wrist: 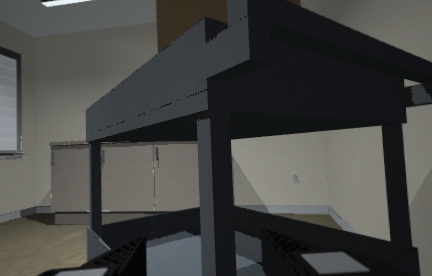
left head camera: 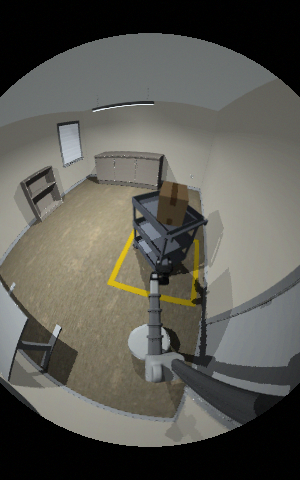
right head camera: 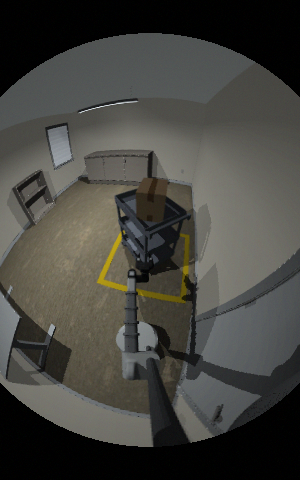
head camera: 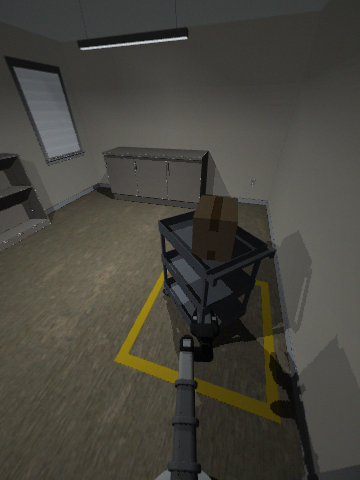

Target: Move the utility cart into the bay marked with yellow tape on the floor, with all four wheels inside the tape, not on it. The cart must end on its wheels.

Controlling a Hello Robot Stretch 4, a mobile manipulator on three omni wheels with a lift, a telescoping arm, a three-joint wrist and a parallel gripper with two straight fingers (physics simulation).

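Frame: origin at the robot's base, x ahead, y left, z up, level; metres.
Seen in the pictures: gripper, fingertip midpoint: [wrist: 204, 251] [left head camera: 162, 255] [right head camera: 143, 252] [head camera: 203, 308].
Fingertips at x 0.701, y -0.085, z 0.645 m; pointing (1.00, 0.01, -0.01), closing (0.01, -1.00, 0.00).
Pixels of each thing's middle, then the offset from my fingertips to it. "*": a spot on its surface instead.
- cardboard box, body centre: [wrist: 233, 59] [head camera: 215, 227] [right head camera: 152, 198] [left head camera: 171, 202] 0.079 m right, 0.407 m ahead, 0.260 m up
- left wheel, surface spot: [head camera: 166, 291] * 0.293 m left, 0.585 m ahead, 0.597 m down
The dark grey utility cart [head camera: 182, 249] [left head camera: 150, 218] [right head camera: 131, 215] [wrist: 310, 90] stands upright, turned at an angle, over the far part of the yellow tape bay [head camera: 150, 369] [left head camera: 121, 257] [right head camera: 160, 296]. A cardboard box [head camera: 205, 232] [left head camera: 172, 202] [right head camera: 151, 200] [wrist: 185, 30] sits on its top tray. A left wheel [head camera: 166, 291] shows close to the left tape line. The other wheels and most of the far tape line are hidden. My gripper [head camera: 205, 316] [wrist: 204, 251] is open at the cart's near corner, below the top tray; in the wrist view the corner post [wrist: 216, 190] shows between the spread fingers.
The right wall [head camera: 325, 300] runs close beside the bay's right tape line. A low cabinet [head camera: 152, 177] [left head camera: 130, 170] [wrist: 125, 180] stands at the far wall. A shelf unit [left head camera: 31, 202] [right head camera: 24, 205] stands at the left wall. My arm [head camera: 185, 425] reaches over the near tape line.
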